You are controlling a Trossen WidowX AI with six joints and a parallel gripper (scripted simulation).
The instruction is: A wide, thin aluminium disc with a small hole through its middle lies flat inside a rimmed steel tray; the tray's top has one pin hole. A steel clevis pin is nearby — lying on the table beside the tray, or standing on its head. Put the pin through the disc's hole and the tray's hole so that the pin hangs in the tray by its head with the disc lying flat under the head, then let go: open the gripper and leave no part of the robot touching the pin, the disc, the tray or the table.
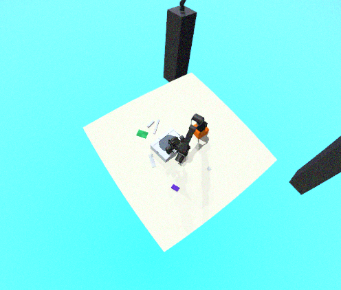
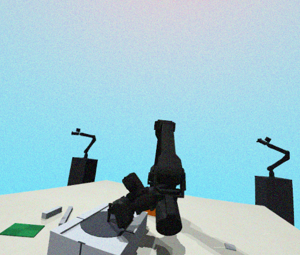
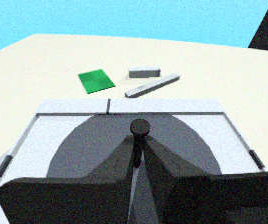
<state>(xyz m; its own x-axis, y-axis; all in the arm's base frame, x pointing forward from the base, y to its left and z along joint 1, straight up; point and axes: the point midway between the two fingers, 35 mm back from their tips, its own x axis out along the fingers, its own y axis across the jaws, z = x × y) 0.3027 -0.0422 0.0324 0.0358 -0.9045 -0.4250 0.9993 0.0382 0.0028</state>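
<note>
Right now the steel tray is 5 cm below my gripper tip. The rest, counted from my gripper tip: green patch: 23 cm to the right, 10 cm ahead, 9 cm below; then dark clevis pin: 1 cm below; then dark aluminium disc: 3 cm below.
</note>
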